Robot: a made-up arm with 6 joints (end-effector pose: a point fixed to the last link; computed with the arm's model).
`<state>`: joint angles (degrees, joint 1 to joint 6).
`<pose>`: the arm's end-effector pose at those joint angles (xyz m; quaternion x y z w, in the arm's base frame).
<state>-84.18 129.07 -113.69 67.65 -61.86 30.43</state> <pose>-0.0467 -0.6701 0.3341 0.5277 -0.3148 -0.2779 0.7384</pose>
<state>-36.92 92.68 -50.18 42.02 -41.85 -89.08</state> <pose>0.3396 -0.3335 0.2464 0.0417 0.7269 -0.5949 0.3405</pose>
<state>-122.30 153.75 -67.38 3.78 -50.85 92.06</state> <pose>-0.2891 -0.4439 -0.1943 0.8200 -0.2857 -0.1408 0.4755</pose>
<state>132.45 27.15 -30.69 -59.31 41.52 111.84</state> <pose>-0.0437 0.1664 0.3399 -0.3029 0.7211 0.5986 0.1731</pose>
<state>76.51 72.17 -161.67 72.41 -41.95 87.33</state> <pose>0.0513 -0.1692 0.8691 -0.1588 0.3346 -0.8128 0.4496</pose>
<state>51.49 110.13 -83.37 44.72 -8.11 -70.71</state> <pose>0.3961 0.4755 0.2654 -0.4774 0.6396 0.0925 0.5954</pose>
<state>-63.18 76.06 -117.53 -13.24 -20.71 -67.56</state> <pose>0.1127 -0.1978 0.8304 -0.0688 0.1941 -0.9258 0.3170</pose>
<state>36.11 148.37 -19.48 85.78 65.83 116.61</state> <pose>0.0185 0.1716 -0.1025 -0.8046 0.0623 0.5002 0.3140</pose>
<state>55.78 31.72 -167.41 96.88 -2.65 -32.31</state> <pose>-0.3625 -0.5442 0.5933 -0.0119 -0.4258 0.7898 0.4414</pose>
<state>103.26 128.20 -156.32 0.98 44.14 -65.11</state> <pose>-0.1512 0.6343 0.5156 -0.7677 0.0791 0.2158 0.5982</pose>
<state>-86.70 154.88 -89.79 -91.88 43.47 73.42</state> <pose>-0.0632 -0.5824 -0.1650 -0.5807 -0.6868 0.4170 0.1312</pose>
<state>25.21 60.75 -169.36 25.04 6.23 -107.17</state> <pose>-0.3025 -0.1352 0.8453 0.1124 -0.1106 -0.4747 0.8659</pose>
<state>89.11 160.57 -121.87 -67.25 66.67 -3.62</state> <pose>0.1290 0.6519 -0.0699 -0.7826 0.3809 -0.4084 0.2750</pose>
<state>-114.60 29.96 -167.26 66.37 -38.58 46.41</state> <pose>0.2044 0.6389 0.5271 -0.5989 -0.0339 0.1208 0.7909</pose>
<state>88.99 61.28 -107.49 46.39 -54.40 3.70</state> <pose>0.0835 0.0510 0.8105 0.2950 0.1021 0.8457 0.4328</pose>
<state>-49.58 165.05 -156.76 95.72 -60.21 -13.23</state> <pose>0.3940 -0.6494 0.1308 0.7453 -0.0436 -0.1901 0.6375</pose>
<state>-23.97 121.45 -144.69 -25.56 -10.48 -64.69</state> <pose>0.5633 -0.2385 0.6325 -0.2691 0.3503 -0.7422 0.5040</pose>
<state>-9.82 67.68 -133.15 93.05 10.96 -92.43</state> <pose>0.0456 0.0193 0.8855 -0.0787 0.1717 -0.0626 0.9800</pose>
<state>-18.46 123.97 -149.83 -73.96 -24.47 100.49</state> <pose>0.5918 -0.1388 0.6290 0.0014 0.4663 0.1621 0.8696</pose>
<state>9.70 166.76 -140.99 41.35 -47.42 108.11</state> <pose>0.7861 0.0652 0.0740 0.5985 0.0585 0.7163 0.3540</pose>
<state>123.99 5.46 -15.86 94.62 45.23 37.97</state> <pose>-0.1212 0.0019 0.3242 0.2639 -0.5561 -0.4471 0.6489</pose>
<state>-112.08 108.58 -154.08 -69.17 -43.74 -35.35</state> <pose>-0.0599 -0.3886 0.7821 0.3145 -0.2102 0.9087 0.1766</pose>
